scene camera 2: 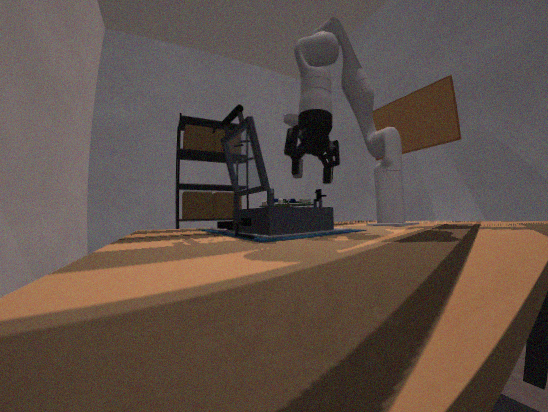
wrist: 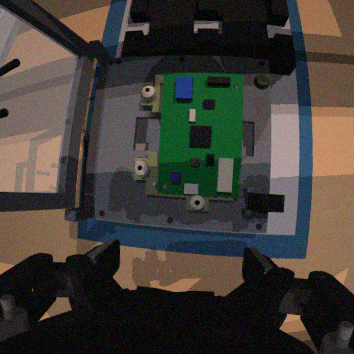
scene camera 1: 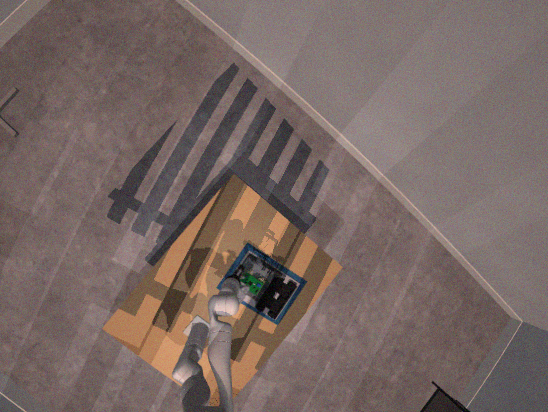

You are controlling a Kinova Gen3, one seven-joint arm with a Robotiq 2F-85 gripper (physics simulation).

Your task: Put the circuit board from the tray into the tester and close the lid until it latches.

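Seen in the pictures: gripper, between the fingertips: (scene camera 2: 313,180) (wrist: 180,257) (scene camera 1: 235,274); arm's base, origin of its link: (scene camera 2: 390,222) (scene camera 1: 200,330).
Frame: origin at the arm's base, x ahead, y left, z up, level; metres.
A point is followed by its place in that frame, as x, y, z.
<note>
The green circuit board (scene camera 1: 251,283) @[0.385, -0.094, 0.072] (wrist: 225,120) @[0.360, -0.102, 0.071] lies in the tester (scene camera 2: 300,220) @[0.424, -0.008, 0.024] (wrist: 115,125) @[0.468, -0.106, 0.052], beside round white-topped posts; I cannot tell if it is fully seated. The tester's framed clear lid (scene camera 2: 256,155) @[0.518, -0.028, 0.154] (wrist: 30,201) @[0.499, -0.031, 0.129] stands open, tilted up on its hinge side. A black latch part (scene camera 2: 319,196) @[0.337, -0.029, 0.080] (wrist: 266,202) @[0.334, -0.034, 0.098] is on the opposite side. The black tray (scene camera 1: 287,287) @[0.443, -0.293, 0.010] (wrist: 165,40) @[0.426, -0.237, 0.010] is beside the tester, and no board shows on its visible part. My gripper (scene camera 2: 312,176) @[0.394, 0.004, 0.109] (wrist: 180,257) @[0.394, 0.004, 0.109] is open and empty, above the tester's level. In scene camera 1 the arm hides most of it.
Tester and tray stand on a blue-edged mat (scene camera 1: 292,306) @[0.358, -0.383, -0.008] (scene camera 2: 257,240) @[0.544, 0.010, -0.006] (wrist: 306,150) @[0.247, -0.092, -0.006] on the wooden table (scene camera 1: 325,265) @[0.655, -0.429, -0.007] (scene camera 2: 150,280) @[0.724, 0.151, -0.008]. The raised lid is an obstacle at the left in the wrist view. A shelf rack (scene camera 2: 178,170) with boxes stands behind the table.
</note>
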